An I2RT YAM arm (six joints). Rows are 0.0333 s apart.
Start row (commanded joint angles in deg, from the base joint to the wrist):
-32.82, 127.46, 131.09, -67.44, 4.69, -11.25
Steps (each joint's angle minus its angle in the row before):
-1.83, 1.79, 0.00, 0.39, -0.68, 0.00
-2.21, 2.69, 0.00, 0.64, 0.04, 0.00
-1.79, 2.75, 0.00, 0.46, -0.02, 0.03
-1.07, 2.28, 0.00, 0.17, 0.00, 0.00
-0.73, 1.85, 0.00, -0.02, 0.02, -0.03
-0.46, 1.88, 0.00, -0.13, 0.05, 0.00
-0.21, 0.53, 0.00, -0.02, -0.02, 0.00
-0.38, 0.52, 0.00, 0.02, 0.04, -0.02
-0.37, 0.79, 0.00, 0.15, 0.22, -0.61
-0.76, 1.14, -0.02, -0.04, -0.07, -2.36
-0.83, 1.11, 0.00, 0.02, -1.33, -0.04
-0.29, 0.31, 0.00, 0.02, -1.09, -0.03
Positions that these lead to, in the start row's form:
-34.65, 129.25, 131.09, -67.05, 4.01, -11.25
-36.86, 131.94, 131.09, -66.41, 4.05, -11.25
-38.65, 134.69, 131.09, -65.95, 4.03, -11.22
-39.72, 136.97, 131.09, -65.78, 4.03, -11.22
-40.45, 138.82, 131.09, -65.80, 4.05, -11.25
-40.91, 140.70, 131.09, -65.93, 4.10, -11.25
-41.12, 141.23, 131.09, -65.95, 4.08, -11.25
-41.50, 141.75, 131.09, -65.93, 4.12, -11.27
-41.87, 142.54, 131.09, -65.78, 4.34, -11.88
-42.63, 143.68, 131.07, -65.82, 4.27, -14.24
-43.46, 144.79, 131.07, -65.80, 2.94, -14.28
-43.75, 145.10, 131.07, -65.78, 1.85, -14.31

